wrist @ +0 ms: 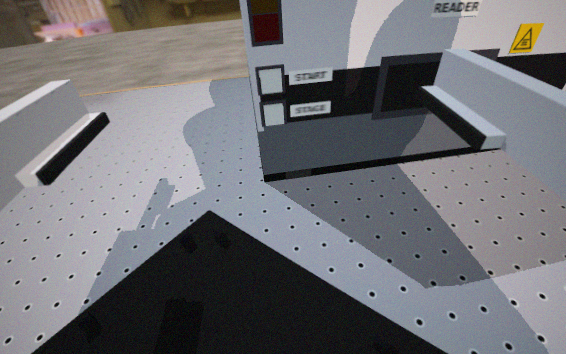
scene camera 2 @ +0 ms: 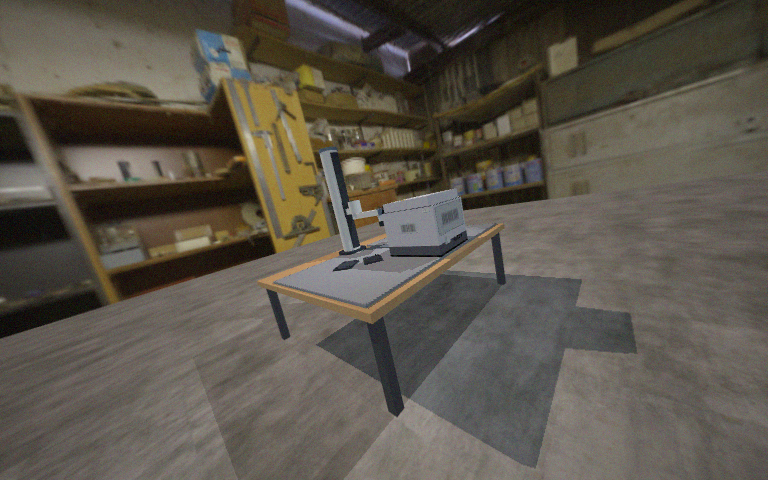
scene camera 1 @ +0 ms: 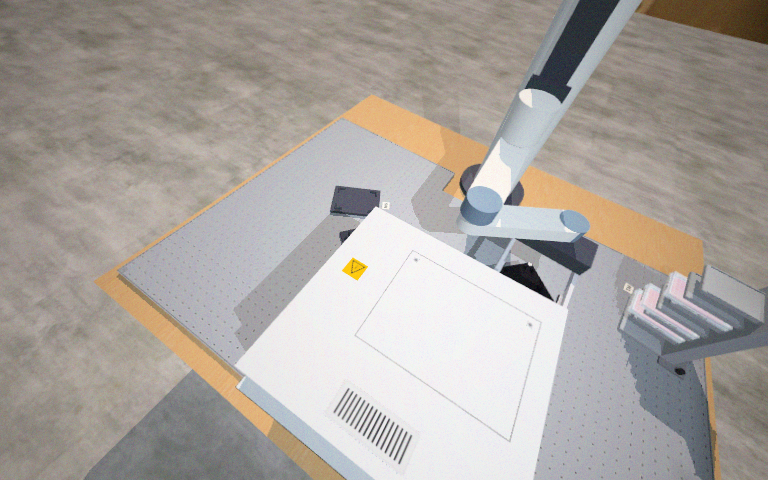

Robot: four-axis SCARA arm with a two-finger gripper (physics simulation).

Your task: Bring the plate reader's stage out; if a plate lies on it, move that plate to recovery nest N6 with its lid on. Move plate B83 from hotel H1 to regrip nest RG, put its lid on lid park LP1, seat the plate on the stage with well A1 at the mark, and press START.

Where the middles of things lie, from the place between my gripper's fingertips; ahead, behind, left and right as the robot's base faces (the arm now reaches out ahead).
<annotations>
The nest N6 (scene camera 1: 347, 200) is 90 mm behind my hand, 570 mm to the right of it and 150 mm below it.
</annotations>
